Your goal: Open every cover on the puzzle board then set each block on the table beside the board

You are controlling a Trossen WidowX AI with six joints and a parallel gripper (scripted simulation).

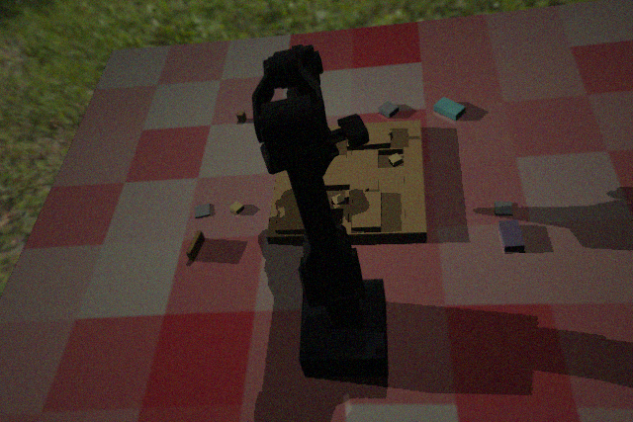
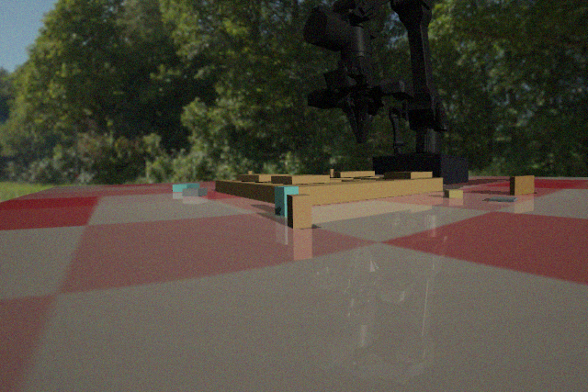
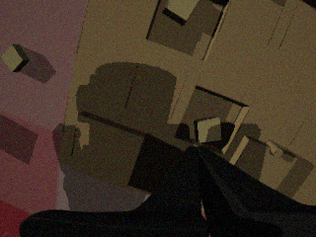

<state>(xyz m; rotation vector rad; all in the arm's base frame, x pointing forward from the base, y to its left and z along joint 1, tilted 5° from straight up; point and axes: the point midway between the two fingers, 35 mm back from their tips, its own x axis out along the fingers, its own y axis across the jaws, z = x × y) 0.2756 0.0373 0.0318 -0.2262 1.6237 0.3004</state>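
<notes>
Now: the tan puzzle board 6 cm below my gripper tip, 5 cm ahead of it and 2 cm to the right of it. Also, from my gripper tip: brown slab 25 cm to the left, 9 cm behind, 7 cm below; then teal cube 24 cm ahead, 14 cm to the left, 7 cm below; then purple block 33 cm to the right, 11 cm behind, 8 cm below.
</notes>
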